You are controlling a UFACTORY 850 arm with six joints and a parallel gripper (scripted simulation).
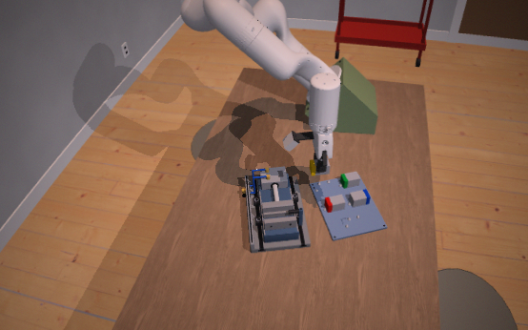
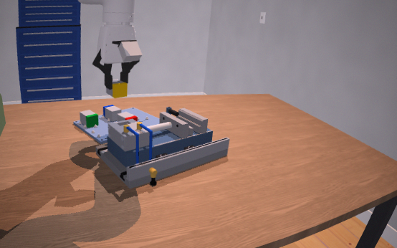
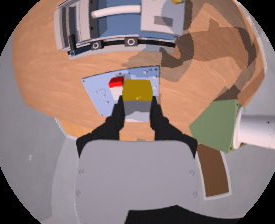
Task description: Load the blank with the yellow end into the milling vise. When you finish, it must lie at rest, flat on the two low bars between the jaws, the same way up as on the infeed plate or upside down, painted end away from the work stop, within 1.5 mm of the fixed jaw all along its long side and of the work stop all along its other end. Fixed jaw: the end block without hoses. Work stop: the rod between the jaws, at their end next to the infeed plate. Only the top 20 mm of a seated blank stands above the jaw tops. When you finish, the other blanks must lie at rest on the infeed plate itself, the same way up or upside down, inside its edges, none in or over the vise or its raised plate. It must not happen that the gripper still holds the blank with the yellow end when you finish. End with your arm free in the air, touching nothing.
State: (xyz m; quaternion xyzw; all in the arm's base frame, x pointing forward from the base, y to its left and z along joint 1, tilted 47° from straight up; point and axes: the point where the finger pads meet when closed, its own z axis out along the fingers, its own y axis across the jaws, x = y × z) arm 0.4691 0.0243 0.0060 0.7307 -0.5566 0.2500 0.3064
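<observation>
The fixed jaw lies 19 cm ahead of my hand, 11 cm to the right of it and 9 cm below it. From my hand the other things lie so: green-ended blank (7 cm behind, 11 cm to the left, 15 cm below); red-ended blank (5 cm ahead, 6 cm to the left, 15 cm below); yellow-ended blank (2 cm below).
</observation>
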